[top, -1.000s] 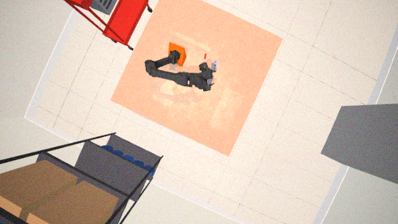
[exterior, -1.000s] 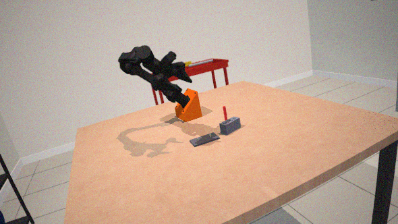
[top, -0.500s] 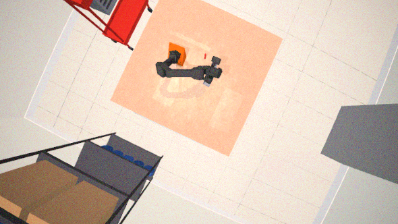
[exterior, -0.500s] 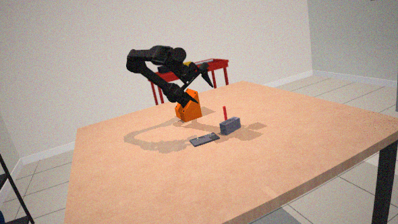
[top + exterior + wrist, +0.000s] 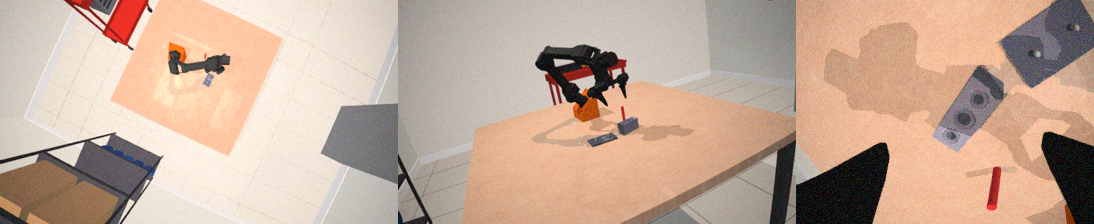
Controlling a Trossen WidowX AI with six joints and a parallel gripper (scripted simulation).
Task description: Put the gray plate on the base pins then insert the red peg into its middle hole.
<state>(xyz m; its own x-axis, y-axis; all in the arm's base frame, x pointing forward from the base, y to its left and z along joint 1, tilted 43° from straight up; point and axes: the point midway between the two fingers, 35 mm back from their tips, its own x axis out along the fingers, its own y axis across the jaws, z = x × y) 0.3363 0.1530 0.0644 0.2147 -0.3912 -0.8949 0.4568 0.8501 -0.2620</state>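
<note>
Now: the gray plate 20 mm behind my gripper tip, 40 mm to the left of it and 120 mm below it. Also, from my gripper tip: red peg (150 mm behind, 70 mm to the left, 120 mm below); base (90 mm to the right, 150 mm below).
</note>
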